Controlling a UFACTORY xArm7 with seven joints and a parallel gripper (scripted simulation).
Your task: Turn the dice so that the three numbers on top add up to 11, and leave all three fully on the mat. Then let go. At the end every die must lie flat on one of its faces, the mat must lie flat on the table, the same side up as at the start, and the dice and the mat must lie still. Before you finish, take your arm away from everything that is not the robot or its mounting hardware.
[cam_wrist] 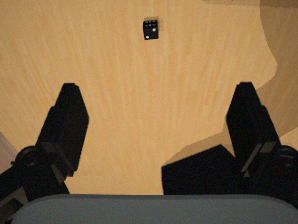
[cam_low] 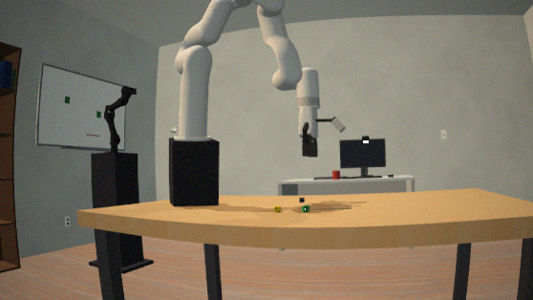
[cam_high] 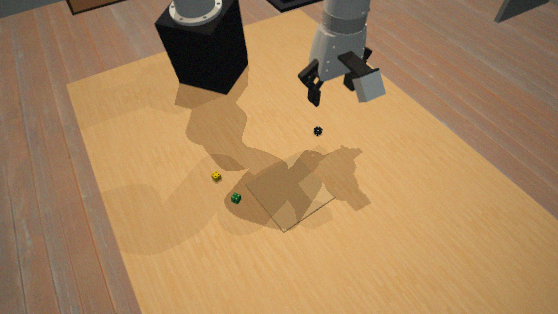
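Now: hand 150 mm above the black die, 30 mm past it and 10 mm to the right of it. Round my hand: yellow die 270 mm to the right, 150 mm below, 40 mm behind; green die 250 mm to the right, 150 mm below, 40 mm ahead; tan mat 160 mm below, 140 mm to the right, 80 mm ahead.
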